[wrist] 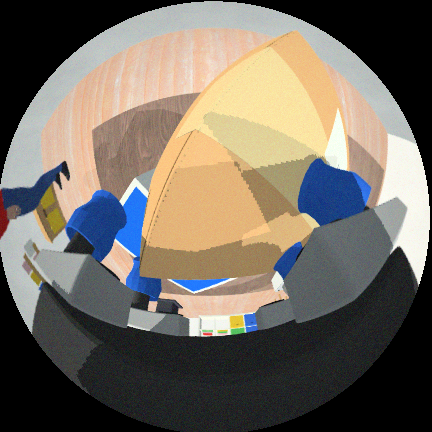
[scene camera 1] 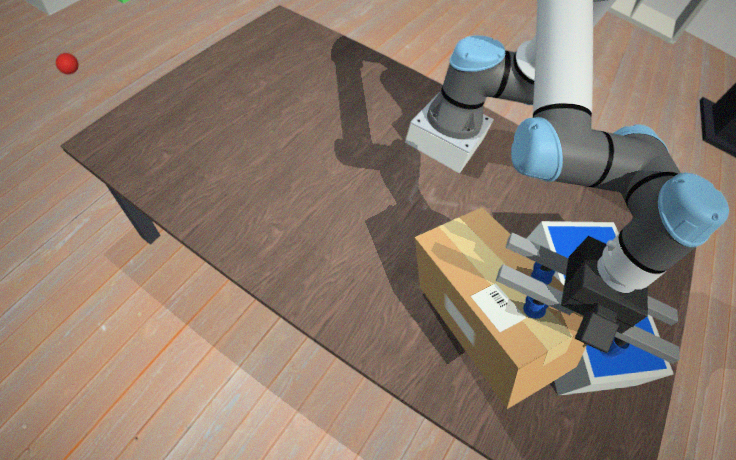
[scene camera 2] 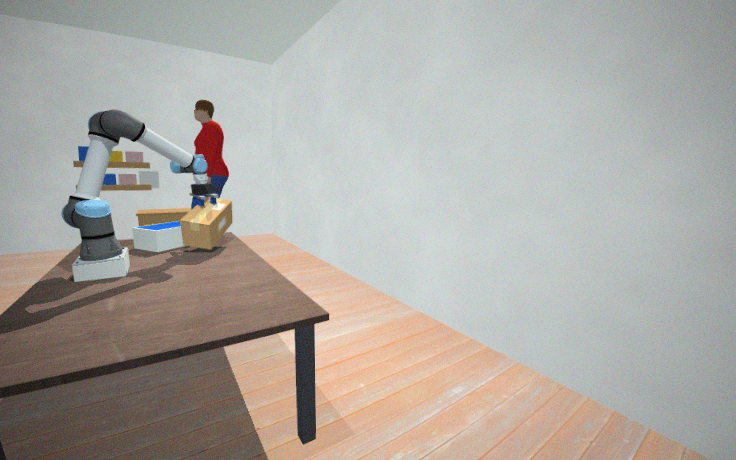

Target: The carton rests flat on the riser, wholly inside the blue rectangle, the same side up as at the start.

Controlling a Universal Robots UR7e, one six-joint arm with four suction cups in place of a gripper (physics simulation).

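Frame: origin at the arm's base, x ahead, y left, z up, level; centimetres.
Where they show: hand, tool point: (wrist: 208,235) (scene camera 2: 204,204); arm's base, link origin: (scene camera 1: 454,120) (scene camera 2: 102,255).
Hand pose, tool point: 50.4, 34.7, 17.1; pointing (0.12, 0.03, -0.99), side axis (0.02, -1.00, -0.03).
Each offset is from my tool point to the centre of the thing, as dx, dy, dz. Level surfaces: height alone.
The brown carton @(-0.7, -10.5, -9.2) (scene camera 1: 534,347) (scene camera 2: 198,235) (wrist: 205,210), with pale tape and a white label on its upper face, hangs tilted from some of my gripper's blue cups. My gripper (scene camera 1: 578,314) (scene camera 2: 205,200) (wrist: 215,240) is shut on the carton near one long edge; its other cups stand off the carton, over the riser side. The grey-white riser @(-16.8, +12.5, -19.0) (scene camera 1: 574,381) (scene camera 2: 157,239) bears the blue rectangle @(-16.8, +12.5, -13.0) (scene camera 1: 629,361) (scene camera 2: 162,225) (wrist: 134,210). The carton is beside and partly in front of the riser in scene camera 1. Whether they touch is hidden.
The dark wooden table @(dz -24.9) (scene camera 1: 217,151) (scene camera 2: 189,303) carries the arm's white base (scene camera 1: 442,143) (scene camera 2: 101,266). A person in red (scene camera 2: 212,146) stands beyond the far end. A brown box-like thing (scene camera 2: 162,213) shows behind the riser. A red ball (scene camera 1: 66,63) lies on the floor.
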